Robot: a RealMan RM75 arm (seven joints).
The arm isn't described. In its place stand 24 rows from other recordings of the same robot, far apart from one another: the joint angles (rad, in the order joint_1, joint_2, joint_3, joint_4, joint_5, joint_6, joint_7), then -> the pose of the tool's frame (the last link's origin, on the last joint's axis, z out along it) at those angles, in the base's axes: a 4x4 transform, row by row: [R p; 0 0 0 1], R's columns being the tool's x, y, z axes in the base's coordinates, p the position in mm.
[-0.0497 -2.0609 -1.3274 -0.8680 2.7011 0.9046 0.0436] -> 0.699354 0.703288 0.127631 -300.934; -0.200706 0.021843 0.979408 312.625; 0.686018 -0.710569 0.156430 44.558; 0 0 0 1
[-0.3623 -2.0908 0.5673 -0.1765 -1.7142 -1.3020 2.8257] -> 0.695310 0.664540 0.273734 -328.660; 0.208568 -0.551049 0.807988 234.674; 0.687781 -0.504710 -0.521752 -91.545; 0 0 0 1
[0.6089 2.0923 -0.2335 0.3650 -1.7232 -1.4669 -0.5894] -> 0.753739 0.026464 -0.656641 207.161; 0.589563 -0.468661 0.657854 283.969; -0.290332 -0.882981 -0.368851 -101.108; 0 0 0 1
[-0.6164 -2.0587 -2.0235 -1.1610 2.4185 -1.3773 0.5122] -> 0.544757 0.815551 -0.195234 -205.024; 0.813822 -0.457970 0.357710 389.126; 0.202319 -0.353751 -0.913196 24.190; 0 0 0 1
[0.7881 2.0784 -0.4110 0.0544 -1.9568 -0.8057 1.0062] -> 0.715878 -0.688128 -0.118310 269.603; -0.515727 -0.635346 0.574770 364.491; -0.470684 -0.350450 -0.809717 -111.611; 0 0 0 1
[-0.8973 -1.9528 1.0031 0.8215 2.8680 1.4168 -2.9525] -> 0.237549 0.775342 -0.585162 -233.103; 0.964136 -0.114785 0.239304 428.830; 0.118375 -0.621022 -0.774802 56.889; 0 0 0 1
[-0.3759 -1.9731 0.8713 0.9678 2.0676 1.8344 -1.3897] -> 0.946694 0.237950 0.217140 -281.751; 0.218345 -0.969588 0.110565 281.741; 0.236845 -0.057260 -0.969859 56.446; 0 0 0 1
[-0.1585 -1.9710 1.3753 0.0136 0.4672 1.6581 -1.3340] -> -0.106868 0.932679 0.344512 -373.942; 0.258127 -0.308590 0.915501 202.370; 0.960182 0.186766 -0.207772 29.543; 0 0 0 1
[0.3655 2.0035 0.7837 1.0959 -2.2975 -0.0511 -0.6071] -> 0.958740 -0.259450 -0.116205 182.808; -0.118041 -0.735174 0.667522 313.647; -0.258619 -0.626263 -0.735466 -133.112; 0 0 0 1
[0.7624 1.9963 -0.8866 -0.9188 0.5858 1.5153 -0.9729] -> 0.733044 -0.633055 0.248775 230.537; -0.679505 -0.697886 0.226335 397.418; 0.030334 -0.334957 -0.941745 42.716; 0 0 0 1
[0.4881 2.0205 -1.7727 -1.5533 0.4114 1.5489 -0.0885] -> 0.585166 -0.530701 0.613138 182.210; -0.778407 -0.579544 0.241272 317.508; 0.227297 -0.618454 -0.752230 -18.621; 0 0 0 1
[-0.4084 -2.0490 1.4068 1.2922 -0.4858 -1.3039 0.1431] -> 0.343874 0.792089 -0.504327 -263.083; 0.926636 -0.199321 0.318773 345.365; 0.151974 -0.576945 -0.802520 9.819; 0 0 0 1
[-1.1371 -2.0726 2.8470 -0.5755 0.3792 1.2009 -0.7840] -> 0.913831 -0.246454 -0.322759 -257.919; -0.157742 -0.947801 0.277110 417.511; -0.374206 -0.202319 -0.905006 -1.813; 0 0 0 1
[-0.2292 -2.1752 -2.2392 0.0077 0.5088 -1.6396 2.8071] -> 0.553188 0.812103 0.185667 -346.409; -0.242624 -0.056151 0.968494 225.215; 0.796942 -0.580806 0.165974 -1.235; 0 0 0 1
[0.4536 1.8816 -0.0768 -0.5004 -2.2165 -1.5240 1.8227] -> 0.202767 -0.957553 -0.204886 371.496; -0.605888 -0.287055 0.741956 310.930; -0.769276 -0.026306 -0.638375 109.577; 0 0 0 1
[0.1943 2.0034 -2.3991 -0.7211 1.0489 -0.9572 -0.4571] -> 0.834854 -0.547641 -0.055750 300.398; -0.004404 -0.107919 0.994150 299.389; -0.550454 -0.829724 -0.092508 -39.011; 0 0 0 1
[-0.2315 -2.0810 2.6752 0.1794 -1.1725 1.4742 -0.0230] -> 0.747919 0.639097 0.179364 -347.338; -0.161230 -0.087214 0.983056 246.837; 0.643911 -0.764165 0.037812 -9.190; 0 0 0 1
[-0.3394 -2.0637 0.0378 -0.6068 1.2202 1.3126 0.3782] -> 0.733473 0.676181 -0.069257 -314.053; 0.123408 -0.032277 0.991831 245.383; 0.668422 -0.736028 -0.107120 -83.111; 0 0 0 1
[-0.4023 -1.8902 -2.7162 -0.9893 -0.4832 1.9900 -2.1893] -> 0.210727 0.970932 -0.113510 -358.593; 0.973320 -0.197612 0.116607 241.122; 0.090787 -0.135054 -0.986670 133.577; 0 0 0 1
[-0.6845 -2.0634 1.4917 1.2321 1.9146 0.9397 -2.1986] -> 0.880591 0.377191 0.286855 -61.963; 0.227104 -0.867208 0.443142 402.956; 0.415912 -0.325081 -0.849317 -22.078; 0 0 0 1
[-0.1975 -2.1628 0.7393 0.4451 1.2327 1.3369 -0.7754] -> 0.627433 0.715249 0.307812 -342.811; 0.055221 -0.435180 0.898648 269.001; 0.776710 -0.546843 -0.312543 2.314; 0 0 0 1
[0.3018 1.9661 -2.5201 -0.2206 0.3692 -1.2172 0.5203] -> 0.697448 -0.641713 -0.319015 338.513; -0.221354 -0.616295 0.755767 256.535; -0.681593 -0.456493 -0.571879 -53.820; 0 0 0 1
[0.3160 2.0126 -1.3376 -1.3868 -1.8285 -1.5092 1.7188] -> 0.967106 -0.110148 -0.229288 176.922; -0.070618 -0.982212 0.173993 305.027; -0.244375 -0.152078 -0.957681 19.836; 0 0 0 1
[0.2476 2.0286 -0.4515 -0.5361 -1.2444 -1.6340 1.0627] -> 0.473479 -0.720323 -0.506904 336.537; 0.201935 -0.471399 0.858490 275.421; -0.857344 -0.508839 -0.077740 122.942; 0 0 0 1
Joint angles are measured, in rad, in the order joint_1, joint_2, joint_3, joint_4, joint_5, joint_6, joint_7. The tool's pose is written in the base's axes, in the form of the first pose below.
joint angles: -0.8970, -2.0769, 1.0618, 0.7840, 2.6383, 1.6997, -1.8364
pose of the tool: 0.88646 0.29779 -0.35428 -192.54; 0.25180 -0.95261 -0.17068 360.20; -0.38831 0.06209 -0.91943 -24.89; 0 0 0 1
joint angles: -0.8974, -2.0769, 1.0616, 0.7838, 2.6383, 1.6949, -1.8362
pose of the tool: 0.88705 0.29582 -0.35444 -192.46; 0.25168 -0.95348 -0.16591 360.94; -0.38703 0.05797 -0.92024 -25.01; 0 0 0 1
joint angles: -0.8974, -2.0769, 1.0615, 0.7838, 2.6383, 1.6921, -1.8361
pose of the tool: 0.88736 0.29481 -0.35451 -192.48; 0.25177 -0.95394 -0.16311 361.35; -0.38627 0.05549 -0.92071 -25.06; 0 0 0 1
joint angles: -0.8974, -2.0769, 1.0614, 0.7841, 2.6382, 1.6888, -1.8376
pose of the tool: 0.88734 0.29484 -0.35455 -192.45; 0.25328 -0.95414 -0.15957 361.86; -0.38534 0.05179 -0.92132 -25.10; 0 0 0 1
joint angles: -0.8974, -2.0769, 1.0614, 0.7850, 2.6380, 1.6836, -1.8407
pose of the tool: 0.88717 0.29515 -0.35470 -192.33; 0.25607 -0.95437 -0.15365 362.72; -0.38387 0.04548 -0.92227 -25.11; 0 0 0 1
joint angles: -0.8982, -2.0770, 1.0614, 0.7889, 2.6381, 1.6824, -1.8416
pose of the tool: 0.88801 0.29193 -0.35527 -191.47; 0.25456 -0.95553 -0.14888 363.53; -0.38293 0.04177 -0.92283 -24.71; 0 0 0 1
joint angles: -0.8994, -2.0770, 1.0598, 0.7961, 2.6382, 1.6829, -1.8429
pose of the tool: 0.88954 0.28754 -0.35501 -189.97; 0.25263 -0.95706 -0.14217 364.71; -0.38065 0.03678 -0.92399 -23.71; 0 0 0 1
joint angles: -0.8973, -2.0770, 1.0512, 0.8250, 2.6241, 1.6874, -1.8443
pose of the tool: 0.90021 0.27488 -0.33772 -184.52; 0.24861 -0.96118 -0.11967 367.73; -0.35750 0.02377 -0.93361 -20.17; 0 0 0 1
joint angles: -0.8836, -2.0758, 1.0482, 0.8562, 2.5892, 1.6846, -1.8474
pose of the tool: 0.91412 0.26799 -0.30424 -180.39; 0.25137 -0.96338 -0.09331 369.66; -0.31810 0.00882 -0.94801 -17.16; 0 0 0 1
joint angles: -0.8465, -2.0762, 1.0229, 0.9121, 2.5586, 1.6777, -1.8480
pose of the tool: 0.92646 0.27309 -0.25901 -181.82; 0.27217 -0.96141 -0.04015 371.51; -0.25998 -0.03330 -0.96504 -8.96; 0 0 0 1
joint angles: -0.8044, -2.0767, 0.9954, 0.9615, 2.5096, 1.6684, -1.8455
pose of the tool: 0.93783 0.28591 -0.19679 -183.96; 0.29411 -0.95568 0.01313 371.87; -0.18431 -0.07019 -0.98036 -1.00; 0 0 0 1
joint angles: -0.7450, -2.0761, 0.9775, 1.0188, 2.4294, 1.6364, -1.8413
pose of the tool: 0.94694 0.29970 -0.11611 -187.28; 0.31081 -0.94587 0.09337 372.43; -0.08184 -0.12451 -0.98884 8.36; 0 0 0 1
